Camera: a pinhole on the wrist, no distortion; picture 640 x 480 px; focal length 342.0 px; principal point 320.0 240.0 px. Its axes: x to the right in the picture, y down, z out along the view. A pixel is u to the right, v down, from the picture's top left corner.
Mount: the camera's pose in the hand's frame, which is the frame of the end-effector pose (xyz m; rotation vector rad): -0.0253 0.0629 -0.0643 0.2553 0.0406 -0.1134
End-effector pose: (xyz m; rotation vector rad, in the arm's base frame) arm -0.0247 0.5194 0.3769 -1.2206 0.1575 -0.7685
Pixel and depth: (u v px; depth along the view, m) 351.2 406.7 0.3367
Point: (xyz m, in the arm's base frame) 0.2088 0.7523 0.3797
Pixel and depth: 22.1 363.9 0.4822
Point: -0.0264 1.1550 0.2965
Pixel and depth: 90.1 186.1 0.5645
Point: -0.1362 1.1209 0.5509
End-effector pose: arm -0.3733 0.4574 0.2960 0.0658 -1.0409 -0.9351
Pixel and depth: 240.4 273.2 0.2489
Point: -0.5083 0.5941 0.3574
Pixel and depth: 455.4 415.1 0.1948
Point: -0.4079 0.5271 0.4684
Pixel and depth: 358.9 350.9 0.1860
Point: -0.4253 0.5444 0.4038
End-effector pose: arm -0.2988 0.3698 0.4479 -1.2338 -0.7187 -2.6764
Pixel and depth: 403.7 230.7 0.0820
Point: -0.2764 0.3423 0.4668
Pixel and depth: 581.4 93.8 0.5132
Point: -0.3789 0.8504 0.7876
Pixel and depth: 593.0 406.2 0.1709
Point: -0.2782 0.3597 0.6354
